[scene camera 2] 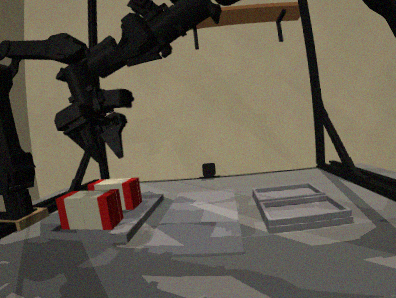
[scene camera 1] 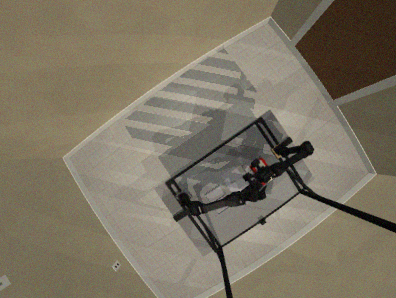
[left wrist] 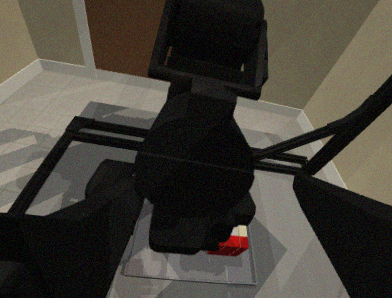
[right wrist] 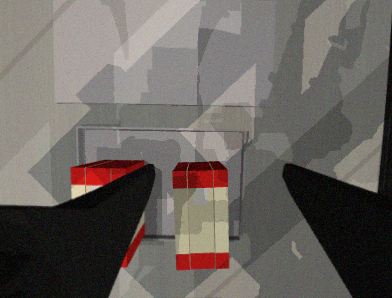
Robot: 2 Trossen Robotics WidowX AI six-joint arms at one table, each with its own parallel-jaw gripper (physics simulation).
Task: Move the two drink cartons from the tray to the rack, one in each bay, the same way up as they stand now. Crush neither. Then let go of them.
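Where they show: left gripper, fingertip midpoint: [left wrist: 219, 180]; right gripper, fingertip midpoint: [scene camera 2: 111, 159] [scene camera 1: 254, 171] [right wrist: 217, 169]; left arm's base, origin of the base link: [scene camera 1: 183, 197]; right arm's base, origin of the base link: [scene camera 2: 20, 213] [scene camera 1: 279, 150].
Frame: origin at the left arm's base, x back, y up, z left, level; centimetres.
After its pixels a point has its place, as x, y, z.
Observation:
Two drink cartons, cream with red ends, lie on the grey tray [scene camera 2: 137, 217] {-54.1, -3.8, -23.7} [right wrist: 165, 129] {-52.1, -2.8, -25.0} [left wrist: 195, 273] {-53.2, -3.8, -26.3} at the left of scene camera 2. The near carton [scene camera 2: 84, 210] {-63.2, 0.5, -17.8} [right wrist: 202, 213] {-62.7, 3.0, -20.7} sits below the gap between my right gripper's fingers. The far carton [scene camera 2: 118, 189] [right wrist: 91, 177] is partly hidden by one finger. My right gripper [scene camera 2: 105, 152] {-56.2, 9.9, -19.4} [right wrist: 217, 169] {-56.2, 9.9, -19.4} [scene camera 1: 259, 171] {-56.2, 9.9, -19.4} is open and empty, a little above the cartons. My left gripper [left wrist: 219, 180] {-53.7, 28.9, -21.3} [scene camera 1: 253, 185] is open and empty, higher, just behind the right arm's wrist. That wrist hides all but a carton corner [left wrist: 236, 243] {-56.7, 3.0, -33.0}.
The low grey rack [scene camera 2: 285, 204] {-22.2, -3.3, -20.9} with two bays lies at the right of the table. A pale flat mat [scene camera 2: 203, 230] {-39.8, -4.0, -15.1} [right wrist: 165, 74] {-43.6, -4.0, -24.4} lies between tray and rack. Black frame posts [scene camera 2: 316, 118] {5.6, 14.4, -54.7} stand at the table's edges.

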